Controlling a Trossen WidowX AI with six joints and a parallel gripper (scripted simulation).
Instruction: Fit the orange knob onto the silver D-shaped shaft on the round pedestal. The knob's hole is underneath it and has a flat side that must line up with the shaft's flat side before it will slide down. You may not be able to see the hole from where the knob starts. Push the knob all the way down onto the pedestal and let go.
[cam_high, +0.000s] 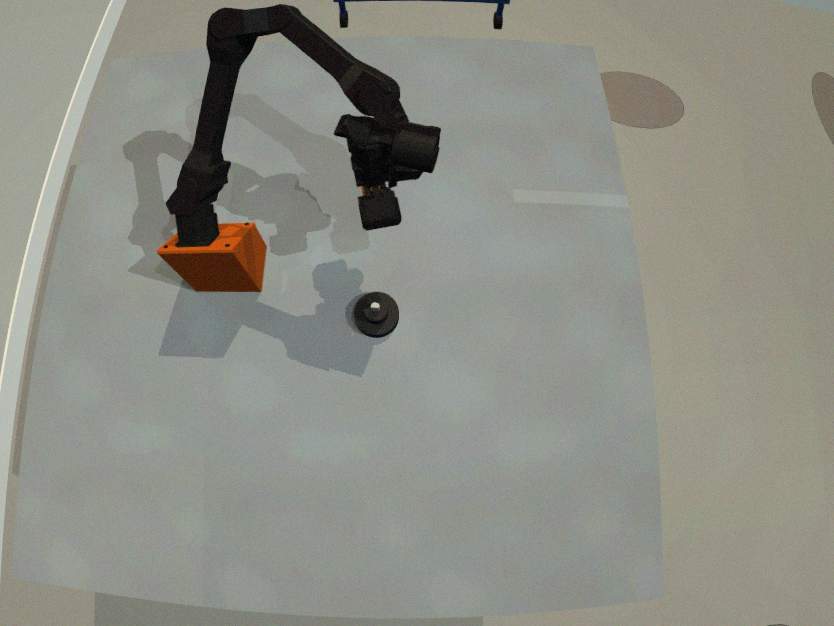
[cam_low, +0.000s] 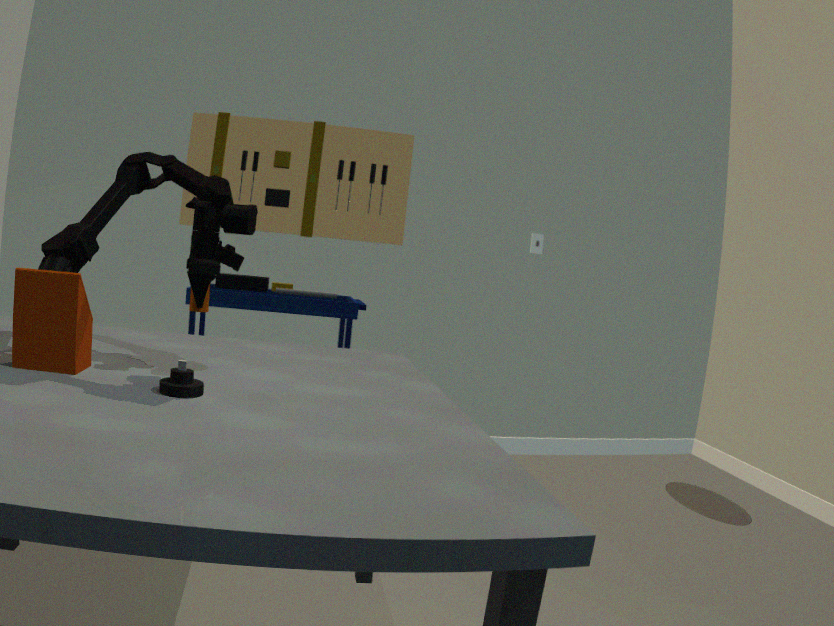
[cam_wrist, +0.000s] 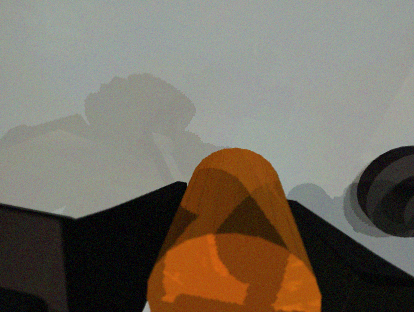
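The orange knob lies 40 mm above my gripper tip. Round my gripper tip: round pedestal: 170 mm to the right, 110 mm below.
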